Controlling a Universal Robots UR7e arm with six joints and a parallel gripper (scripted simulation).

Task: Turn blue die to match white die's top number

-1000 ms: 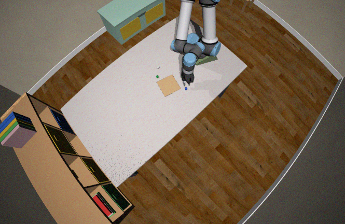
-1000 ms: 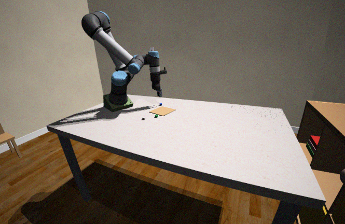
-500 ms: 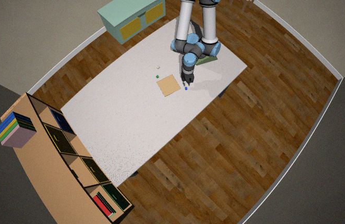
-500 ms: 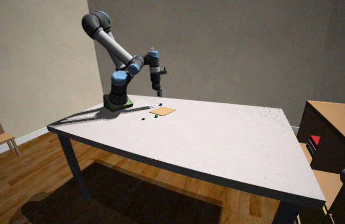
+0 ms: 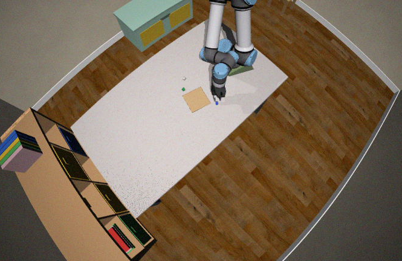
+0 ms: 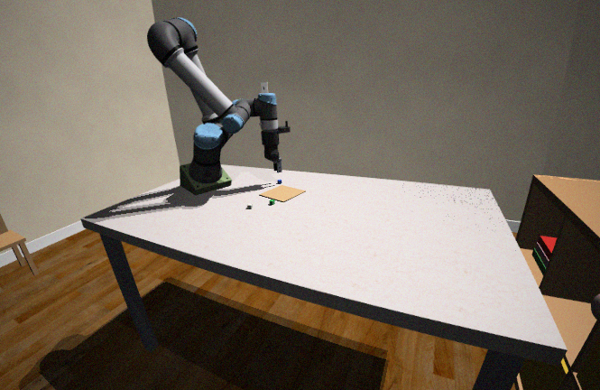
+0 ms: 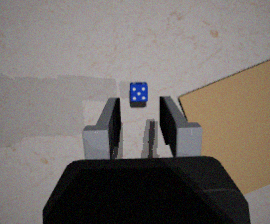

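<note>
Right now the blue die is 7 cm below my hand. Round my hand: green die (8 cm ahead, 23 cm to the right, 7 cm below); white die (2 cm ahead, 29 cm to the right, 7 cm below); tan mat (7 cm ahead, 12 cm to the right, 7 cm below).
</note>
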